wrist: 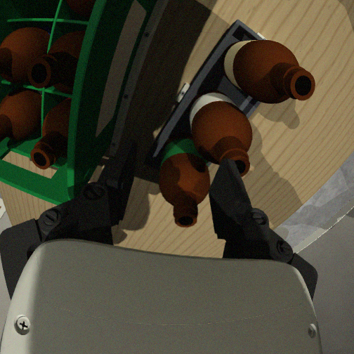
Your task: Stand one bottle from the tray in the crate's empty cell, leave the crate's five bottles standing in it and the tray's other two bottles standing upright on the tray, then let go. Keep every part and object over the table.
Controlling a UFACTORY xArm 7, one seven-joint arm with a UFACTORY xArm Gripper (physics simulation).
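My gripper (176, 166) is partly open, with nothing held. In the wrist view, the bottle with the green band (184, 177) shows between its two fingers, nearer the right one. The right fingertip overlaps the neck edge of the bottle with the white band (220, 127). A third brown bottle, with a cream band (262, 70), stands at the far end of the dark grey tray (211, 72). All three look upright on the tray. The green crate (80, 105) at the left holds several brown bottles (24, 52) (62, 55) (22, 112) (57, 122) (80, 6). Its empty cell cannot be made out.
The crate's wall stands left of the tray, with a dark shadowed strip between them. The wooden table (310, 130) extends right of the tray, and its curved edge runs along the lower right. The crate is cut off by the view's top and left edges.
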